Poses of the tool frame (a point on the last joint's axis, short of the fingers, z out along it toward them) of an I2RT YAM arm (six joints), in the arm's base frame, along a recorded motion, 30 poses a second.
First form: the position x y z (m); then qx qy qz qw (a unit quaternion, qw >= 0).
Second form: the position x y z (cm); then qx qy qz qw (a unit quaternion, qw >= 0). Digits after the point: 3 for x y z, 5 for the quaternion.
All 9 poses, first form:
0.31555, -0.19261, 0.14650, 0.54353, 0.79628, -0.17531, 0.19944
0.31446, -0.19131, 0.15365, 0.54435, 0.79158, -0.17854, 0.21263
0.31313, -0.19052, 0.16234, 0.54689, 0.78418, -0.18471, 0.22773
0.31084, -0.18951, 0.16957, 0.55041, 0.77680, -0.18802, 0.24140
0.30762, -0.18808, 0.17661, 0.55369, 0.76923, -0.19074, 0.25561
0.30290, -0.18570, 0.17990, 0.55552, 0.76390, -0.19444, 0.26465
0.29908, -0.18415, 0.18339, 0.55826, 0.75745, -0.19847, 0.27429
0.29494, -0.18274, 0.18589, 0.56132, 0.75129, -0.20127, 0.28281
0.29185, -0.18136, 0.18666, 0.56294, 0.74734, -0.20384, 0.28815
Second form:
31.555, -19.261, 14.650, 0.54353, 0.79628, -0.17531, 0.19944
31.446, -19.131, 15.365, 0.54435, 0.79158, -0.17854, 0.21263
31.313, -19.052, 16.234, 0.54689, 0.78418, -0.18471, 0.22773
31.084, -18.951, 16.957, 0.55041, 0.77680, -0.18802, 0.24140
30.762, -18.808, 17.661, 0.55369, 0.76923, -0.19074, 0.25561
30.290, -18.570, 17.990, 0.55552, 0.76390, -0.19444, 0.26465
29.908, -18.415, 18.339, 0.55826, 0.75745, -0.19847, 0.27429
29.494, -18.274, 18.589, 0.56132, 0.75129, -0.20127, 0.28281
29.185, -18.136, 18.666, 0.56294, 0.74734, -0.20384, 0.28815

